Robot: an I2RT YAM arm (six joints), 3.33 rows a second.
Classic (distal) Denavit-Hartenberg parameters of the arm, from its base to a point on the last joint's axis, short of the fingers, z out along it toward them. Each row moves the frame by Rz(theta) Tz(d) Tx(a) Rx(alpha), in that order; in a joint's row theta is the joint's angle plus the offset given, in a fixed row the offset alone. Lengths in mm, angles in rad.
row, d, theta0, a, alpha
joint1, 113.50, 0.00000, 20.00, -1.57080
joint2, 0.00, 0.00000, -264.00, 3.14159
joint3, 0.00, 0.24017, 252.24, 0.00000
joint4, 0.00, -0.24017, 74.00, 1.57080
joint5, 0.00, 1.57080, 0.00, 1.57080
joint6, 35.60, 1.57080, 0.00, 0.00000
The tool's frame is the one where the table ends.
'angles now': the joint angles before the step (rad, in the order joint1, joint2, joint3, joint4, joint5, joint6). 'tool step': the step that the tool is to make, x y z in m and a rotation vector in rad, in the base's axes. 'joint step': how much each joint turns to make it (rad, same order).
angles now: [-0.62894, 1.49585, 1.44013, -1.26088, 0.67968, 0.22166]
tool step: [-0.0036, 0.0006, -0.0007, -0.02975, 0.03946, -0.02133]
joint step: [-0.00094, -0.00408, -0.00903, -0.01657, 0.05080, 0.01101]
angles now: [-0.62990, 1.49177, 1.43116, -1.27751, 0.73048, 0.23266]
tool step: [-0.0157, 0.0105, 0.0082, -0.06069, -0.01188, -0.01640]
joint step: [0.00164, -0.07887, -0.04400, 0.00391, 0.04525, 0.00955]
